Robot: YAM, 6 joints.
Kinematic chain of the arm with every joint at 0, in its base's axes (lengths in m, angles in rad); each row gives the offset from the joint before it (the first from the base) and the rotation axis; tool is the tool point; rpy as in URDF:
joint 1: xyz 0 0 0.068 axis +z
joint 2: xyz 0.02 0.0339 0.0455 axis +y
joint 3: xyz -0.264 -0.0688 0 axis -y
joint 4: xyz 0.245 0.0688 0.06 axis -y
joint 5: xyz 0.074 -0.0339 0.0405 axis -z
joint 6: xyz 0.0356 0 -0.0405 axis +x
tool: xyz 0 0 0 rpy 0 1.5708 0
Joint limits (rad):
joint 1: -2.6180..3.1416
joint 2: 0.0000..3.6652
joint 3: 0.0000..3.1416
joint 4: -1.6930..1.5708
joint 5: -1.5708..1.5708
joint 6: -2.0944..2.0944
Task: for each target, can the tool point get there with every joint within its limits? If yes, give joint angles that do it. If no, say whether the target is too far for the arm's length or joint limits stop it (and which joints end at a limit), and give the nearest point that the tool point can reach.
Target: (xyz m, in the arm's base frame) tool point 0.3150 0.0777 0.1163
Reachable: yes | joints 0.2991 1.8252 0.6185 0.7595 0.5492 0.7379
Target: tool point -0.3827 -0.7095 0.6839
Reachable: no: too far | nearest point -0.2500 -0.4634 0.4810 | short by 0.345 m
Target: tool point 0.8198 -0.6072 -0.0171
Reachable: no: too far | nearest point 0.5148 -0.3813 0.0325 | short by 0.383 m
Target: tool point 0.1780 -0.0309 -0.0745
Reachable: yes | joints -0.2068 2.6634 0.9259 -0.8436 -0.1790 -1.2601
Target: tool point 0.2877 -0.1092 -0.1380
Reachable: yes | joints -0.2779 2.8097 0.9538 0.7995 0.8202 1.2931
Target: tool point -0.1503 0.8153 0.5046
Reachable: no: too far | nearest point -0.1058 0.5738 0.3859 | short by 0.273 m
